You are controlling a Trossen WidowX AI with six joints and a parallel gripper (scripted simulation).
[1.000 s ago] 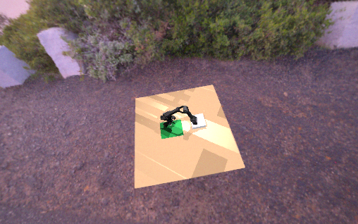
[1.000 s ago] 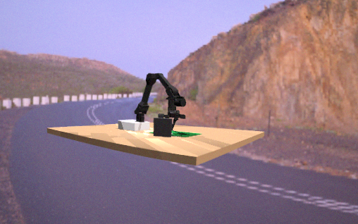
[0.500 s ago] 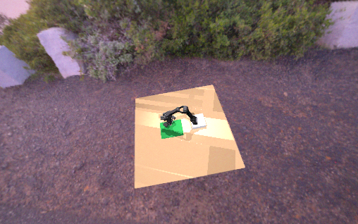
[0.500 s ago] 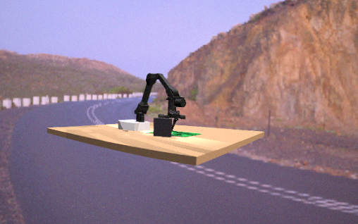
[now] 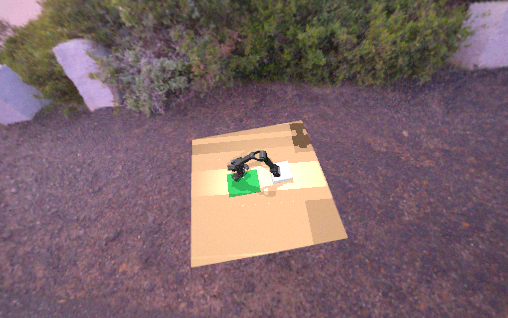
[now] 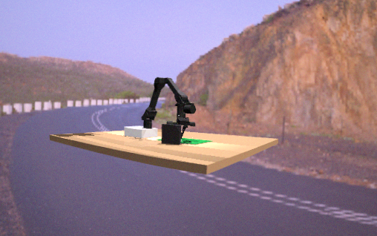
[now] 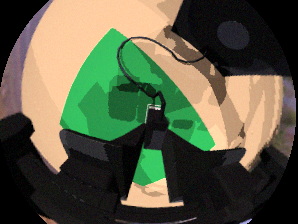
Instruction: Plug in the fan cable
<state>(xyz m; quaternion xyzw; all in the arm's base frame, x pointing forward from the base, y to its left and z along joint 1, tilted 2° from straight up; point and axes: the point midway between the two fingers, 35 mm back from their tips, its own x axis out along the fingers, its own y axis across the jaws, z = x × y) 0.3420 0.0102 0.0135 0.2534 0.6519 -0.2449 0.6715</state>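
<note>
Right now the green board is 10 mm behind my gripper tip, 60 mm to the left of it and 40 mm below it. Round my gripper tip: dark fan plug 10 mm above; then black fan 50 mm ahead, 130 mm to the right, 30 mm above.
</note>
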